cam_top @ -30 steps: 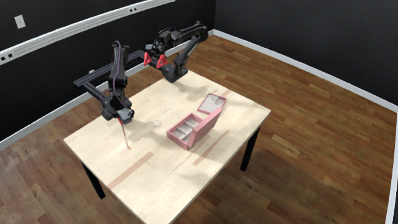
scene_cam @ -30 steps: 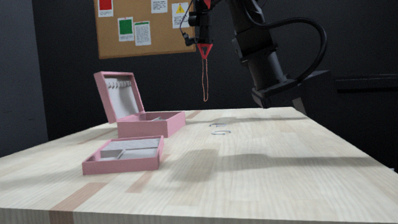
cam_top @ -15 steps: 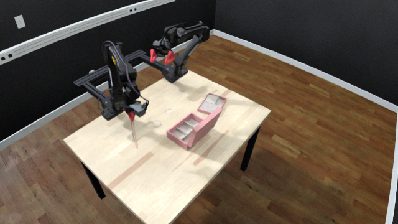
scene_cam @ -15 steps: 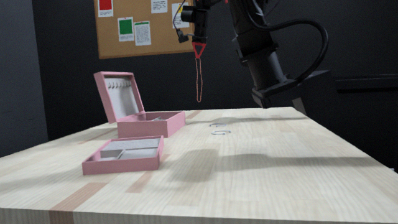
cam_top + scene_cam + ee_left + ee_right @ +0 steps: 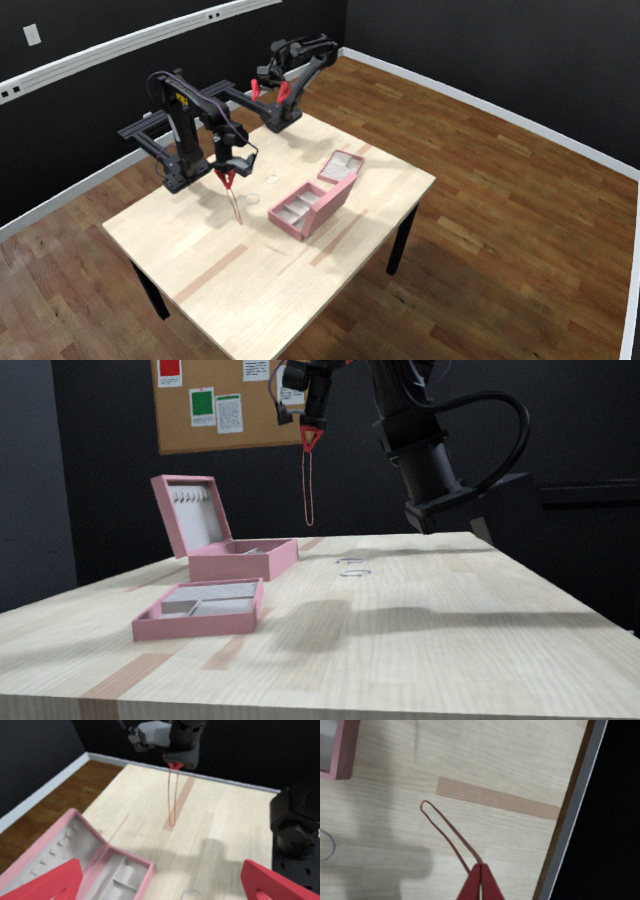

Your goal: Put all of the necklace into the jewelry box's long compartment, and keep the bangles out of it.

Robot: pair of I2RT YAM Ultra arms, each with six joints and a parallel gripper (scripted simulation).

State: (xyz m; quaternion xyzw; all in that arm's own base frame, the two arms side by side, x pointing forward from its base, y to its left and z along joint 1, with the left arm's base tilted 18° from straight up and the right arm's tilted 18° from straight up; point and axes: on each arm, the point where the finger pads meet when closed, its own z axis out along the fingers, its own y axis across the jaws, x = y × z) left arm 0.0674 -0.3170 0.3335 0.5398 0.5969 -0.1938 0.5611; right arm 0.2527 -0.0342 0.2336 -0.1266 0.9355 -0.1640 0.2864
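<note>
Right now the pink jewelry box is 110 mm ahead of my right hand, 290 mm to the left of it and 180 mm below it. Round my right hand: pink tray 20 mm ahead, 620 mm to the left, 280 mm below.
</note>
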